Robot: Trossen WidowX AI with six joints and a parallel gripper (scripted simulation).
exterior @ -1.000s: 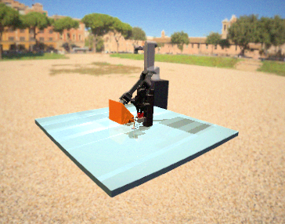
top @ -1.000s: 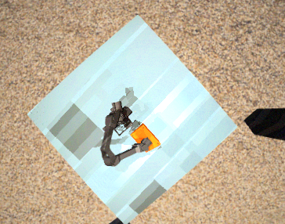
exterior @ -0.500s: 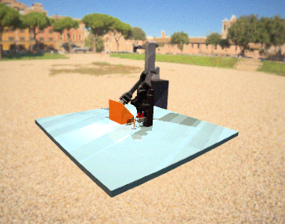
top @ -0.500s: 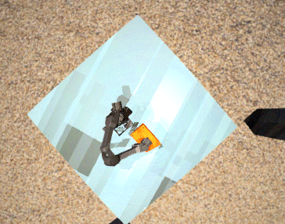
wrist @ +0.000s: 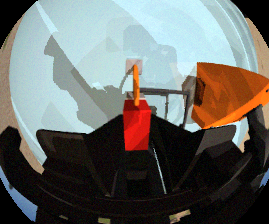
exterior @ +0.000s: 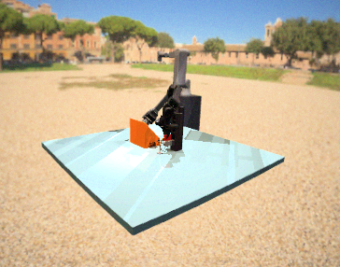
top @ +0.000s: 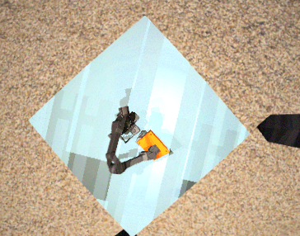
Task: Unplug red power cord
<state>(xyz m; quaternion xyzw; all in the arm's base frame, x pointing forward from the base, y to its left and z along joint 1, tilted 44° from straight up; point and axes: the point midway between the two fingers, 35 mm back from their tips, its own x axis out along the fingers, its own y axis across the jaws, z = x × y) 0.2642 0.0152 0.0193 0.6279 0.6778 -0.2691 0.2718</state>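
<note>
The red plug is 3 cm to the left of my gripper tip.
</note>
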